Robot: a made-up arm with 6 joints.
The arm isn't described. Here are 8 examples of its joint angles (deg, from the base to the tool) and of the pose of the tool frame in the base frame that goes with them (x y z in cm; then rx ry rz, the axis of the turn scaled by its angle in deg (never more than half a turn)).
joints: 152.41 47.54 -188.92 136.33 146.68 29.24
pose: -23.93 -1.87 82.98 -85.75 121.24 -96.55
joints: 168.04 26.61 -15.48 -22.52 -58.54 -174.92
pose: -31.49 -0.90 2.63 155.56 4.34 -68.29
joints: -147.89 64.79 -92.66 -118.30 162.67 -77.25
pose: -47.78 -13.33 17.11 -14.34 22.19 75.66
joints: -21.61 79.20 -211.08 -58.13 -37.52 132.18
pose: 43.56 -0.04 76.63 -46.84 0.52 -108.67
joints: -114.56 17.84 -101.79 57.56 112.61 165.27
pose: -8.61 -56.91 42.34 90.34 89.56 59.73
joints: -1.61 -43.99 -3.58 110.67 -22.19 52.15
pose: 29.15 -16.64 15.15 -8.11 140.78 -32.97
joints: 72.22 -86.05 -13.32 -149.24 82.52 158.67
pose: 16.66 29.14 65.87 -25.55 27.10 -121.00
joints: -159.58 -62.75 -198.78 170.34 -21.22 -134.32
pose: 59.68 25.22 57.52 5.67 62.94 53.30
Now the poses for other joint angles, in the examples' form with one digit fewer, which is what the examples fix.
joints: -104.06 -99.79 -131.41 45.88 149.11 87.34
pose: 23.3 39.3 55.7 51.3 -119.6 96.5
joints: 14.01 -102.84 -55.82 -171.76 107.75 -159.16
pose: -25.5 -9.1 85.4 107.1 3.8 -106.9
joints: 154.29 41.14 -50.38 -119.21 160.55 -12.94
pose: -27.1 29.0 15.2 -7.8 16.7 81.3
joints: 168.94 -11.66 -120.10 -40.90 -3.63 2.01
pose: -29.8 -2.8 101.8 13.5 -44.9 -46.2
